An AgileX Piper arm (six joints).
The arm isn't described. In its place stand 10 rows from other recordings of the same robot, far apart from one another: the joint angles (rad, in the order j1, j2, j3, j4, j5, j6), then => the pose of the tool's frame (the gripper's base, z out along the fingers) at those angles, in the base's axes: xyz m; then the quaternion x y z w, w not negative.
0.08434 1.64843 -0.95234 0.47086 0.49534 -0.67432 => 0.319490, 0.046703, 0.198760, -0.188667, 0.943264, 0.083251, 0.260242
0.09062 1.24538 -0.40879 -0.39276 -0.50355 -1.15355 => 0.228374, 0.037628, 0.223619, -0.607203, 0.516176, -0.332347, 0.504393
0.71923 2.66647 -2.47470 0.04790 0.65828 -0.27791 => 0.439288, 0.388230, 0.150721, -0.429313, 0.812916, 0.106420, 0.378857
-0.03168 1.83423 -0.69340 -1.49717 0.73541 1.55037 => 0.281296, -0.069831, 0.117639, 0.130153, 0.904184, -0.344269, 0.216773
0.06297 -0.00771 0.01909 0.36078 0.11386 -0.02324 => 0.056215, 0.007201, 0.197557, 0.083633, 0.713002, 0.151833, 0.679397
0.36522 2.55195 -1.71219 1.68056 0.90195 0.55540 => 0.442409, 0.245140, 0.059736, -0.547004, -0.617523, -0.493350, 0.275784
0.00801 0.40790 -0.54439 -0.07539 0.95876 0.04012 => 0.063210, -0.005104, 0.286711, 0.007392, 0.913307, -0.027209, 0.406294
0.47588 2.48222 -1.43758 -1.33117 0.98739 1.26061 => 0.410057, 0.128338, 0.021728, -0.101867, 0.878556, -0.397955, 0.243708
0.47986 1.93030 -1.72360 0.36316 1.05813 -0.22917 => 0.361833, 0.220067, 0.286776, -0.282210, 0.924117, 0.194308, 0.169145
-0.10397 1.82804 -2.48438 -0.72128 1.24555 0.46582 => 0.336352, -0.092347, 0.544218, 0.296624, 0.752168, -0.253798, 0.530890
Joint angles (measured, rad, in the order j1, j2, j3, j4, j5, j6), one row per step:
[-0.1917, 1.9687, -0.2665, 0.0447, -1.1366, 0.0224]
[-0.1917, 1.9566, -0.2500, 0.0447, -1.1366, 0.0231]
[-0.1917, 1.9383, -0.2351, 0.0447, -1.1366, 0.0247]
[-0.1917, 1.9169, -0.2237, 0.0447, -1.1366, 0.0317]
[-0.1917, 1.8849, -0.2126, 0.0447, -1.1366, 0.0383]
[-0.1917, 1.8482, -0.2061, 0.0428, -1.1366, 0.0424]
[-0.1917, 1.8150, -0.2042, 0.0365, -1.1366, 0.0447]
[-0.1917, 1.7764, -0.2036, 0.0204, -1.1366, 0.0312]
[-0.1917, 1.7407, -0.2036, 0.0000, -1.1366, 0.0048]
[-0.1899, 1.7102, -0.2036, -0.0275, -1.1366, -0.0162]
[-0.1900, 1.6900, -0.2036, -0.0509, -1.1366, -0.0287]
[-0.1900, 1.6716, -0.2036, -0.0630, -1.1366, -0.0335]
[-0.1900, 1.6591, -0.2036, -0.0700, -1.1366, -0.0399]
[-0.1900, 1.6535, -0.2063, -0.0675, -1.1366, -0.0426]
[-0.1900, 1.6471, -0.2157, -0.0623, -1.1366, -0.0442]
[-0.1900, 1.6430, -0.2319, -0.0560, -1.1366, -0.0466]
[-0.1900, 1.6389, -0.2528, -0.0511, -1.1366, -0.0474]
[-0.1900, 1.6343, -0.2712, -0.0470, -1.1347, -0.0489]
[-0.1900, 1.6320, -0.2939, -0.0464, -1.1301, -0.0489]
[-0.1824, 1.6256, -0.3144, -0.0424, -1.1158, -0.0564]
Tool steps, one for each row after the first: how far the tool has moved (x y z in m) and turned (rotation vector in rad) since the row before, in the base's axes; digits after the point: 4 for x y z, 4 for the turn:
[-0.0042, 0.0008, 0.0013, 0.0014, 0.0042, -0.0003]
[-0.0035, 0.0007, 0.0029, 0.0007, -0.0037, -0.0007]
[-0.0024, 0.0005, 0.0038, 0.0041, -0.0113, -0.0032]
[-0.0020, 0.0004, 0.0061, 0.0018, -0.0219, -0.0029]
[-0.0007, 0.0003, 0.0075, -0.0021, -0.0305, 0.0002]
[0.0003, 0.0005, 0.0072, -0.0041, -0.0312, 0.0054]
[0.0007, 0.0012, 0.0086, -0.0206, -0.0344, 0.0209]
[0.0006, 0.0016, 0.0080, -0.0333, -0.0296, 0.0289]
[0.0004, 0.0026, 0.0068, -0.0292, -0.0257, 0.0352]
[0.0002, 0.0019, 0.0045, -0.0194, -0.0173, 0.0264]
[-0.0001, 0.0010, 0.0041, -0.0102, -0.0170, 0.0131]
[-0.0001, 0.0006, 0.0028, -0.0099, -0.0112, 0.0084]
[0.0006, -0.0003, 0.0017, -0.0037, -0.0079, -0.0018]
[0.0022, -0.0009, 0.0030, -0.0034, -0.0155, -0.0047]
[0.0039, -0.0013, 0.0037, -0.0047, -0.0199, -0.0057]
[0.0050, -0.0014, 0.0046, -0.0043, -0.0247, -0.0046]
[0.0043, -0.0012, 0.0043, -0.0044, -0.0207, -0.0037]
[0.0053, -0.0011, 0.0044, -0.0039, -0.0200, -0.0006]
[0.0047, 0.0007, 0.0043, -0.0090, -0.0114, 0.0045]

